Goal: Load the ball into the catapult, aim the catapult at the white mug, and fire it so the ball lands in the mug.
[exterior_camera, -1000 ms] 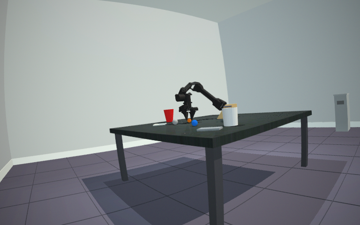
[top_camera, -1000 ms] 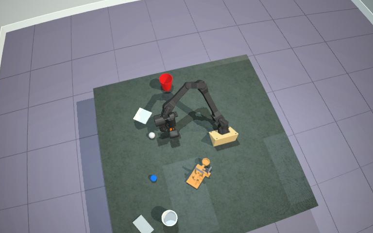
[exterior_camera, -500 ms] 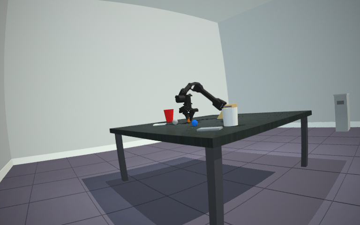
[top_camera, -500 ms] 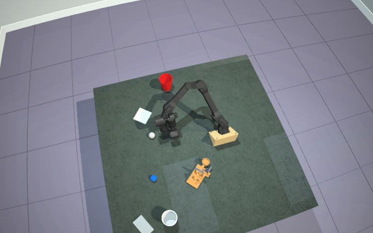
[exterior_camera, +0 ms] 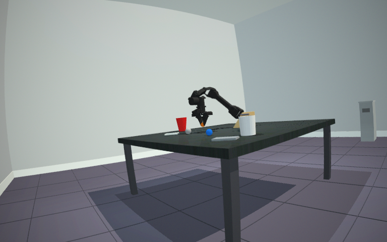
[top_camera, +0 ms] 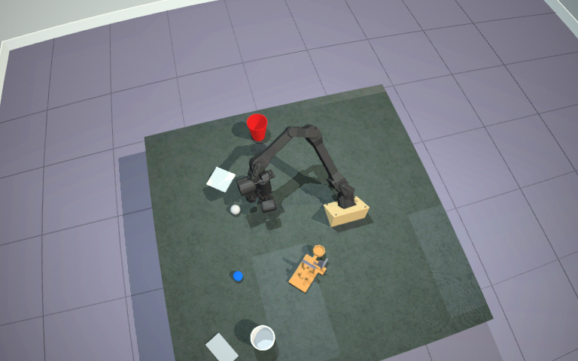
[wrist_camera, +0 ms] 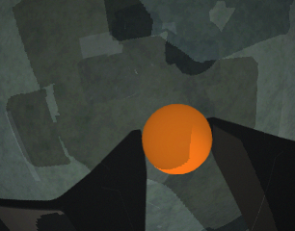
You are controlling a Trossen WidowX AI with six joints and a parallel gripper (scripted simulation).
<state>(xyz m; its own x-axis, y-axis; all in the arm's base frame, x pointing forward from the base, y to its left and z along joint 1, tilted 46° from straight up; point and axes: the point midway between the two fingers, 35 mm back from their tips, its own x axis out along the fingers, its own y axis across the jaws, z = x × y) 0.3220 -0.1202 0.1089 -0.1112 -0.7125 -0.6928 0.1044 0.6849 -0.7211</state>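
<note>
Right now the wooden catapult is 350 mm to the left of my gripper tip, 80 mm behind it and 10 mm above it. From my gripper tip the other things lie so: white tile (190 mm to the right, 150 mm ahead, 40 mm below); grey ball (140 mm ahead, 20 mm below, 10 mm to the right); orange ball (10 mm above).
</note>
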